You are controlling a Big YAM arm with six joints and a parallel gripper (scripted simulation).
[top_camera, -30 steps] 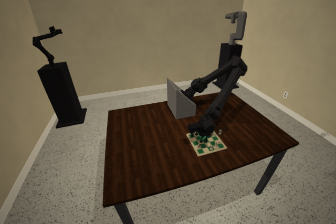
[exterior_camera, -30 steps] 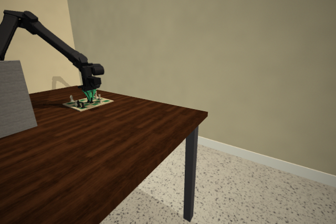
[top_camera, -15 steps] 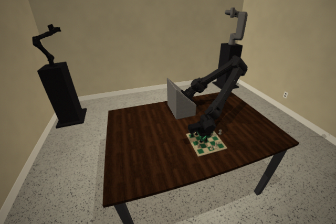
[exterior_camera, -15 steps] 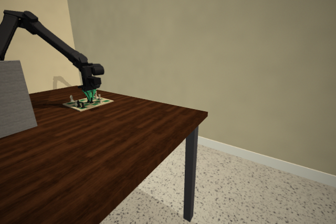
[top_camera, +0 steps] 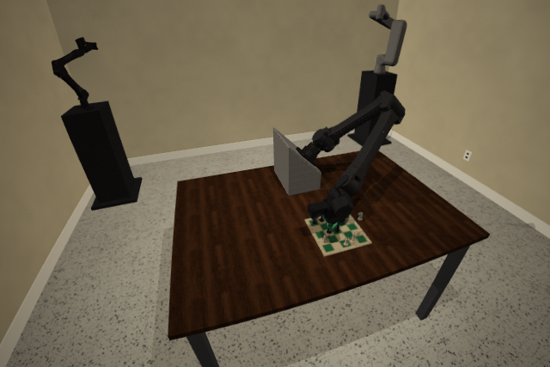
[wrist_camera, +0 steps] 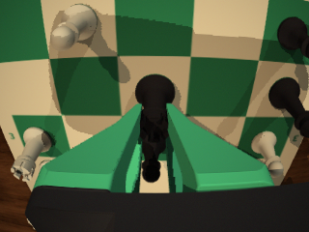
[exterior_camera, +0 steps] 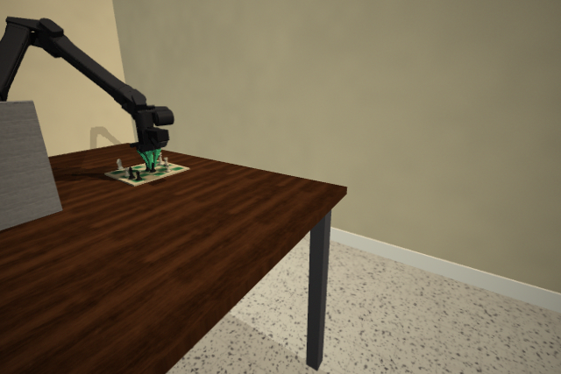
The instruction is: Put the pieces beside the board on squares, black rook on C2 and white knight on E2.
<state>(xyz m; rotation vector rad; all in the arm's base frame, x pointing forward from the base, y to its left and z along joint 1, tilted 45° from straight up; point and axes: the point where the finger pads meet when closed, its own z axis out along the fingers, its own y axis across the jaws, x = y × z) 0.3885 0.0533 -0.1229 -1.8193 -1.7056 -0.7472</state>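
Now: hand 1 cm to the left of the black rook and 1 cm above it. The rest, counted from my hand: green-and-cream chessboard (3 cm to the left, 3 cm below); white knight (17 cm to the left, 3 cm behind, 1 cm below).
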